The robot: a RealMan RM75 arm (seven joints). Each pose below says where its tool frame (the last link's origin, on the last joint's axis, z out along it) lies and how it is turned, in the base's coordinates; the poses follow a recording.
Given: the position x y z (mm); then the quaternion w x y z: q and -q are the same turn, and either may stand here.
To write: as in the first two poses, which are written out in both.
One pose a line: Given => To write
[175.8 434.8 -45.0 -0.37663 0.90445 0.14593 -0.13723] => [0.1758 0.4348 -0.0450 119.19 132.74 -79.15]
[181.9 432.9 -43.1 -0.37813 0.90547 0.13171 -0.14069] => [0.1819 0.4329 -0.0431 118.68 132.41 -77.87]
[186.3 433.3 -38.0 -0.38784 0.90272 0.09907 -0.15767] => [0.1863 0.4333 -0.0380 118.39 130.50 -74.14]
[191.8 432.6 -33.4 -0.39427 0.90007 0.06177 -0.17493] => [0.1918 0.4326 -0.0334 117.85 128.90 -70.00]
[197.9 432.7 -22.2 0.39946 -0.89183 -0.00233 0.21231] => [0.1979 0.4327 -0.0222 118.14 126.21 -62.16]
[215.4 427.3 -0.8 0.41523 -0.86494 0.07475 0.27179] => [0.2154 0.4273 -0.0008 118.27 120.49 -51.85]
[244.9 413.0 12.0 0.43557 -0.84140 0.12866 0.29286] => [0.2449 0.4130 0.0120 115.22 116.68 -47.39]
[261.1 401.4 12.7 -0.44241 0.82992 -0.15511 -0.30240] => [0.2611 0.4014 0.0127 113.77 115.19 -45.06]
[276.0 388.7 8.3 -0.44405 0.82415 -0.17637 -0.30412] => [0.2760 0.3887 0.0083 112.33 114.88 -43.51]
